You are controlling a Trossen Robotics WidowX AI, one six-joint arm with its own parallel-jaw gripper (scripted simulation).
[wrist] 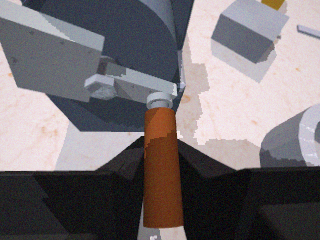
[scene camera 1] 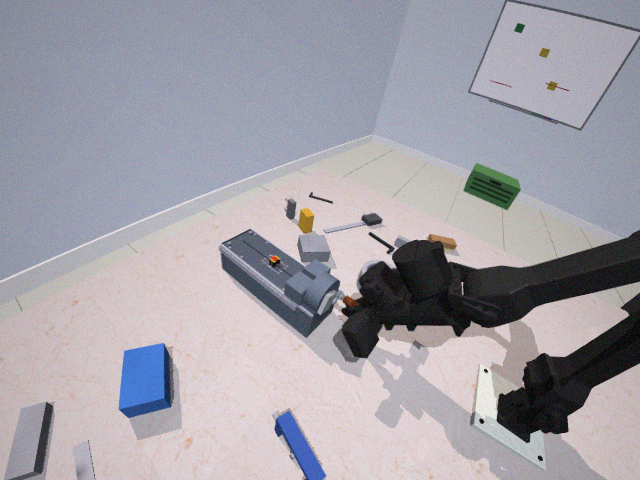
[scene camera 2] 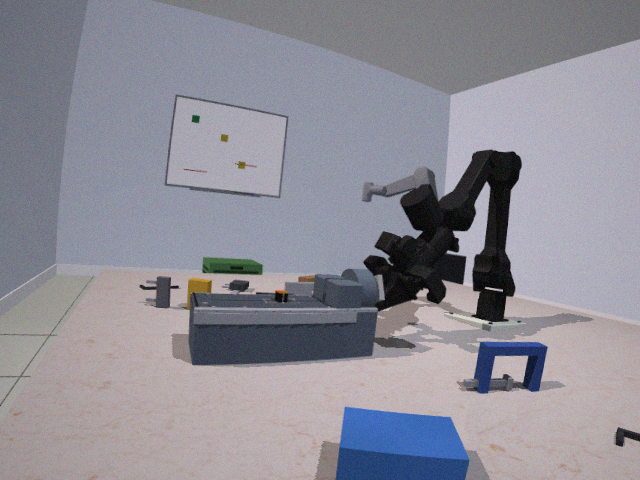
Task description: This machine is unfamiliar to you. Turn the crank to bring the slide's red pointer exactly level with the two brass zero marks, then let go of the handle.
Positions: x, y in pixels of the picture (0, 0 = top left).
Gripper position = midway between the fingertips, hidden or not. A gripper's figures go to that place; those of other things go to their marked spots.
Labels:
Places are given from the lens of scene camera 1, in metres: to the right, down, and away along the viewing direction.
gripper [scene camera 1: 344, 308]: 0.05, 0.14, 0.50
grey block [scene camera 1: 310, 247]: -0.02, 0.02, 0.65
blue block [scene camera 1: 145, 383]: -0.26, 0.21, 0.33
The marked spots on the blue block and the grey block are 0.43 m apart.

